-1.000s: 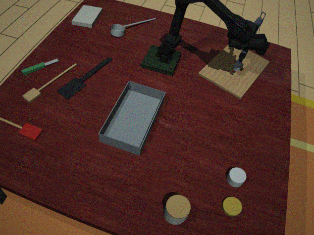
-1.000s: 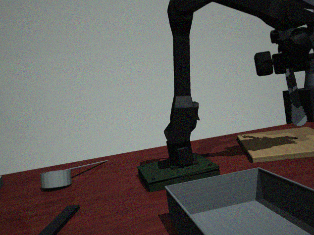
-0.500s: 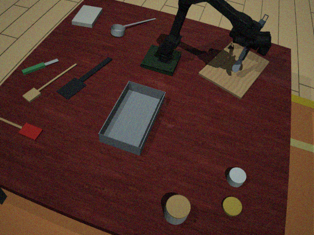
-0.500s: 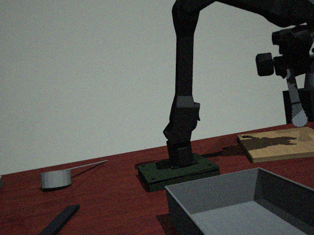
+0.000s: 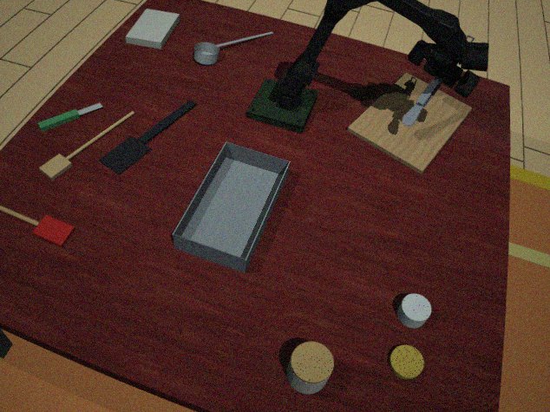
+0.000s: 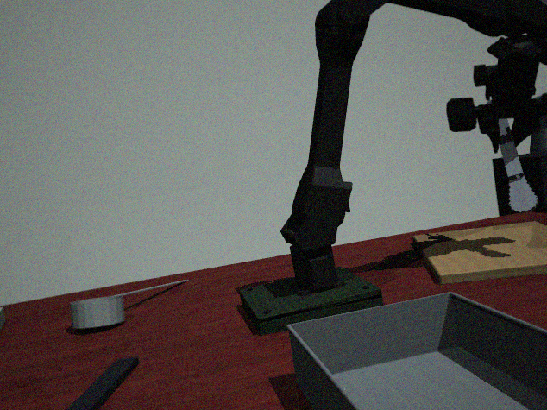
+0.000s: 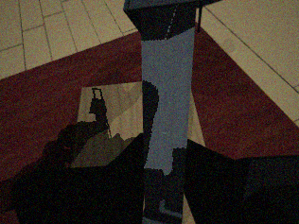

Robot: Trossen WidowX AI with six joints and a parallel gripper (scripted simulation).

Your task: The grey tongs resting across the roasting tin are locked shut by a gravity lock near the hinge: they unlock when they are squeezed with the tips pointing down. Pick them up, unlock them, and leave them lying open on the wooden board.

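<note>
My gripper tip is 1 cm short of the wooden board, 4 cm to the left of it and 16 cm above it. Round my gripper tip: grey block: 4 cm behind, 92 cm to the right, 15 cm below; then black spatula: 41 cm ahead, 68 cm to the right, 16 cm below; then roasting tin: 53 cm ahead, 38 cm to the right, 14 cm below.
</note>
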